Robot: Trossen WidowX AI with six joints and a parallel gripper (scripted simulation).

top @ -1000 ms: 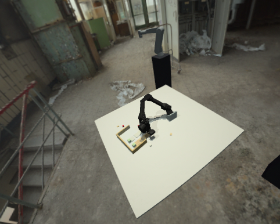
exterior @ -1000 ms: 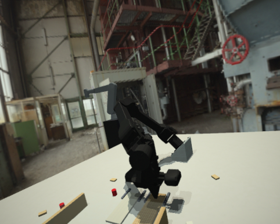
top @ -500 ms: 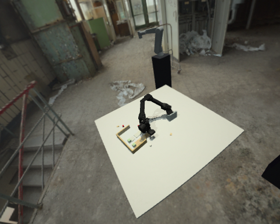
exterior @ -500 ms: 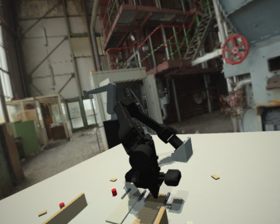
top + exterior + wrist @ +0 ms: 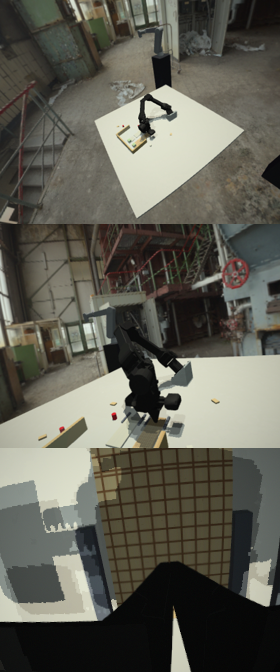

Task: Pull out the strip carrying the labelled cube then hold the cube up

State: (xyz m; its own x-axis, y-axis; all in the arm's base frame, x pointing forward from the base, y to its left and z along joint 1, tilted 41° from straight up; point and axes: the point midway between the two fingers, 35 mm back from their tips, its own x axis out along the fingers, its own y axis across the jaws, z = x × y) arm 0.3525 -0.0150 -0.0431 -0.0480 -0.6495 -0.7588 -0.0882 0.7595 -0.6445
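The tan gridded strip lies 10 cm ahead of my gripper tip and 1 cm to the left of it.
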